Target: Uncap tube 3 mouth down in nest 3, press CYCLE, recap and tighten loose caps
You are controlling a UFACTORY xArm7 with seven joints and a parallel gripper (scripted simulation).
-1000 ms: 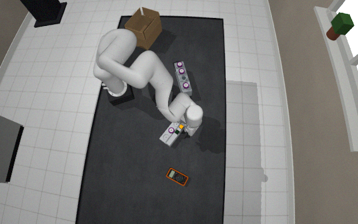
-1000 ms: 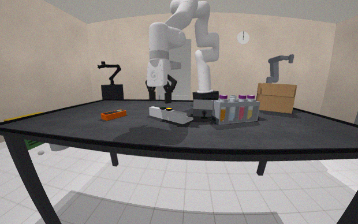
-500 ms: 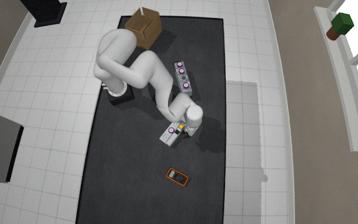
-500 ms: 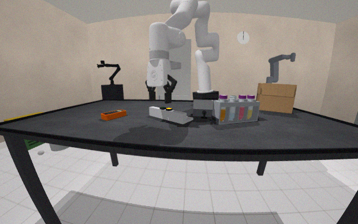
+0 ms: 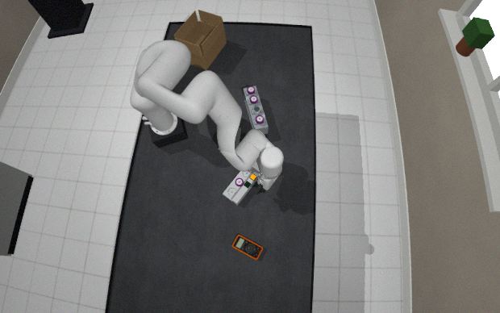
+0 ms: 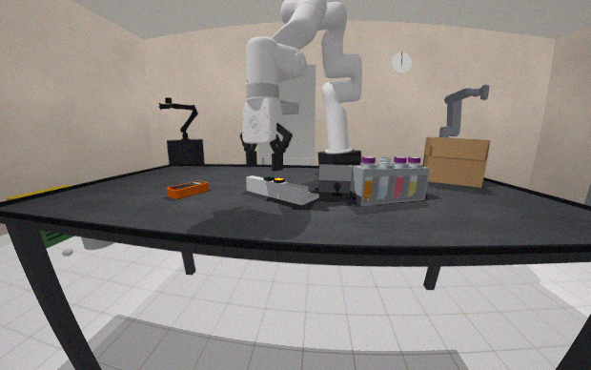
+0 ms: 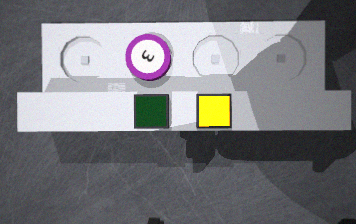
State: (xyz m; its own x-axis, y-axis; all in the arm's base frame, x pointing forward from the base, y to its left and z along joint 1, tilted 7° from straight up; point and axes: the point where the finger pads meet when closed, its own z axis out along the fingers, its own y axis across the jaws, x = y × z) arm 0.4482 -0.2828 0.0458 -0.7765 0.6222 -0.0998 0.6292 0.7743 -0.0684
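My hand is 12 cm past the purple cap, 2 cm to the right of it and 9 cm above it. The rest, counted from my hand: blue cycle key (18 cm behind, 24 cm to the left, 4 cm below); green ready key (18 cm behind, 20 cm to the left, 4 cm below); key housing (16 cm behind, 22 cm to the left, 5 cm below).
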